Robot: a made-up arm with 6 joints. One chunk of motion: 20 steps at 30 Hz.
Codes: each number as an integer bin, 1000 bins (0 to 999) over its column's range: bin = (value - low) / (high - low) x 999, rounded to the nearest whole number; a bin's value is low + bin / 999 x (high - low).
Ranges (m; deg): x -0.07..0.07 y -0.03..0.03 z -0.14..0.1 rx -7..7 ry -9..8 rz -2..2
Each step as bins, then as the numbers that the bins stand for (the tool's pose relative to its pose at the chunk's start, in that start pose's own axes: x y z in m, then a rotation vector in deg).
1 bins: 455 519 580 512 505 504
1 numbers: -0.0062 0.0012 -0.0007 0.18 -0.41 0.02
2 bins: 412 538 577 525 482 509
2 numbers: -0.0123 0.0023 -0.0014 0.36 -0.80 0.04
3 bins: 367 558 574 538 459 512
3 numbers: -0.0186 0.0035 -0.0021 0.54 -1.19 0.05
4 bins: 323 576 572 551 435 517
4 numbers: -0.0247 0.0046 -0.0026 0.72 -1.60 0.07
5 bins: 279 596 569 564 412 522
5 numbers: -0.0309 0.0058 -0.0033 0.90 -1.99 0.09
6 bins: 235 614 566 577 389 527
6 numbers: -0.0371 0.0069 -0.0040 1.09 -2.38 0.11
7 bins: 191 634 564 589 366 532
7 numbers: -0.0432 0.0081 -0.0045 1.25 -2.77 0.13
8 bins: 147 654 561 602 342 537
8 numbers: -0.0494 0.0093 -0.0052 1.44 -3.18 0.15
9 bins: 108 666 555 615 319 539
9 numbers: -0.0549 0.0100 -0.0067 1.62 -3.57 0.16
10 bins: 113 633 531 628 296 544
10 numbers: -0.0542 0.0080 -0.0124 1.80 -3.96 0.18
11 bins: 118 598 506 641 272 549
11 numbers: -0.0535 0.0059 -0.0184 1.98 -4.37 0.20
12 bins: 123 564 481 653 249 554
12 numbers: -0.0528 0.0039 -0.0244 2.15 -4.76 0.22
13 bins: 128 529 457 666 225 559
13 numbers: -0.0521 0.0018 -0.0302 2.33 -5.17 0.24
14 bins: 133 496 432 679 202 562
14 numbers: -0.0514 -0.0002 -0.0362 2.52 -5.56 0.25
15 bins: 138 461 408 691 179 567
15 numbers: -0.0507 -0.0023 -0.0420 2.68 -5.95 0.27
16 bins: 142 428 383 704 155 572
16 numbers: -0.0501 -0.0043 -0.0480 2.87 -6.36 0.29
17 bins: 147 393 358 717 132 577
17 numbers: -0.0494 -0.0064 -0.0540 3.05 -6.75 0.31
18 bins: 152 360 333 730 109 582
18 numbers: -0.0487 -0.0084 -0.0600 3.23 -7.15 0.33
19 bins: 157 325 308 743 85 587
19 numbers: -0.0480 -0.0105 -0.0660 3.41 -7.55 0.35
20 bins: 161 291 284 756 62 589
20 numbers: -0.0474 -0.0125 -0.0718 3.59 -7.94 0.36
